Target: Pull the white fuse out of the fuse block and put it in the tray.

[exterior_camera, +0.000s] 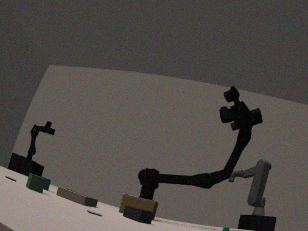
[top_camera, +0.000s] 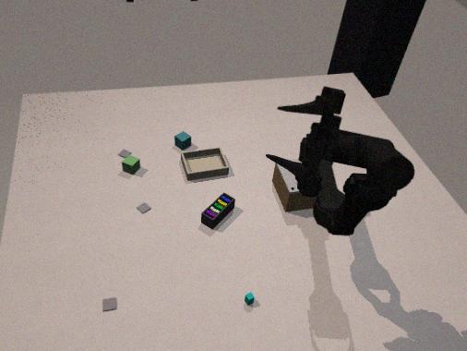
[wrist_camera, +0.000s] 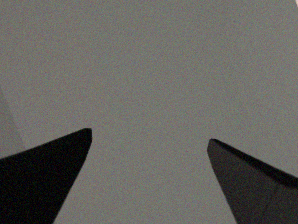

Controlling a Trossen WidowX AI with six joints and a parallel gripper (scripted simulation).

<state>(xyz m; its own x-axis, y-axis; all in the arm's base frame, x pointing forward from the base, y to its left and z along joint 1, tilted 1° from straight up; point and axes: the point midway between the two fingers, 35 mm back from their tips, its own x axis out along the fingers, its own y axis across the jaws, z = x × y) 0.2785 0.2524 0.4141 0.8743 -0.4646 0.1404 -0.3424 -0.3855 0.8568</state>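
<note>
Now: gripper tip 10 mm past the white fuse, 240 mm to the left of it and 480 mm above it. From my gripper tip the other things lie so: green cube 160 mm ahead, 520 mm to the right, 490 mm below; beige tray 60 mm behind, 450 mm to the right, 500 mm below.
</note>
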